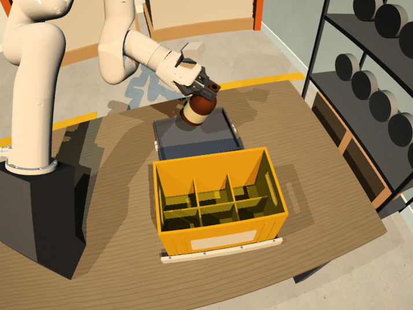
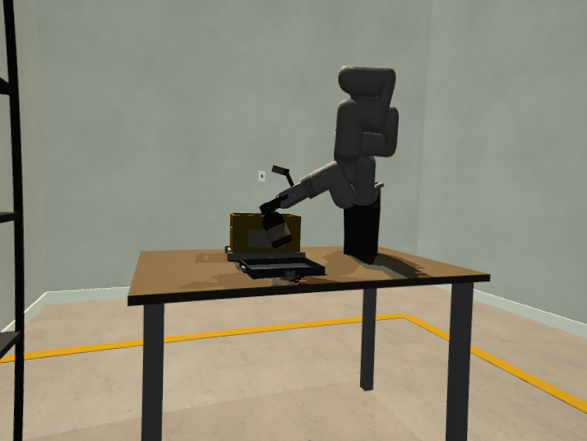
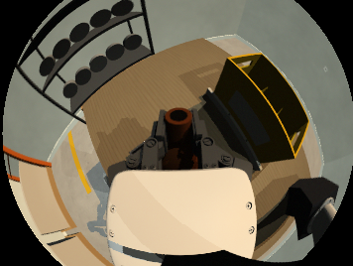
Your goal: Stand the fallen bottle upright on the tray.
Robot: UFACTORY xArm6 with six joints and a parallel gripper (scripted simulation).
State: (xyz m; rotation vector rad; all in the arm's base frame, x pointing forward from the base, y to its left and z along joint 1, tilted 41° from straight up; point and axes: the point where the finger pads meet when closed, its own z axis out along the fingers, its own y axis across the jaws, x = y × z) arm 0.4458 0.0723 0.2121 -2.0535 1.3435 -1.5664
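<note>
Now: hand 2 cm past the brown bottle, 1 cm to the right of it and 5 cm above it. Also, from my hand: dark grey tray: 5 cm behind, 2 cm to the left, 20 cm below; then yellow crate: 6 cm behind, 28 cm to the right, 13 cm below.
</note>
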